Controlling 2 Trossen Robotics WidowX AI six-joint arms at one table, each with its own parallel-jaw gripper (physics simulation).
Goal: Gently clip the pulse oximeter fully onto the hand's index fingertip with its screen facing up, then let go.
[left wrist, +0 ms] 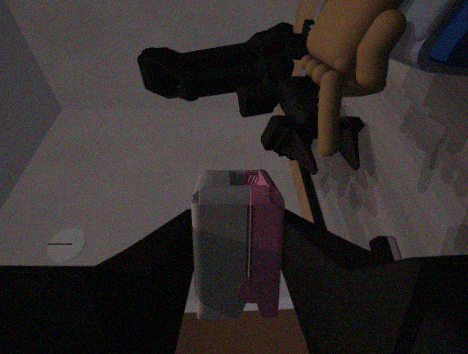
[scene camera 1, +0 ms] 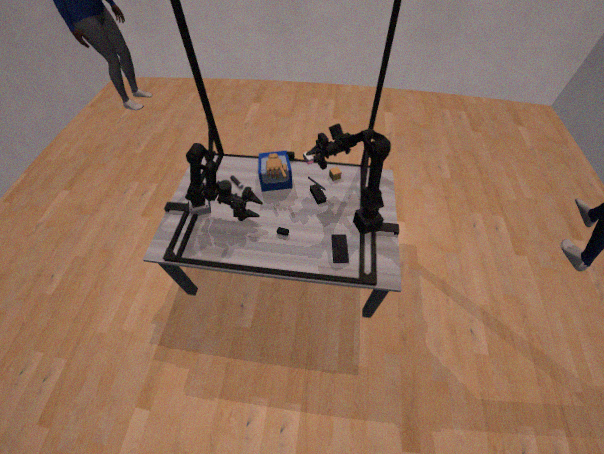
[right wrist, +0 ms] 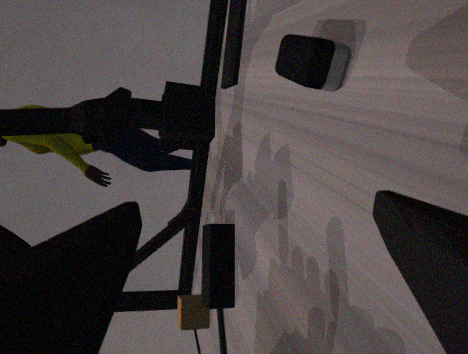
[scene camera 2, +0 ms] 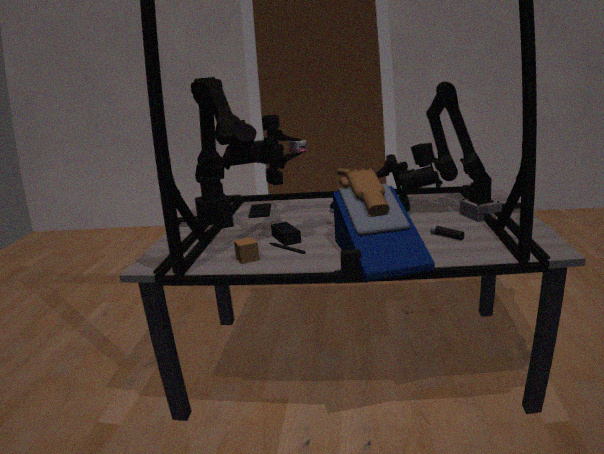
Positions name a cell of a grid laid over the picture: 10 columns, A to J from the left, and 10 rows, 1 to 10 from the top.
Scene:
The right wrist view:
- my right gripper: F6
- tan cube: E9, on the table
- dark rounded box: G2, on the table

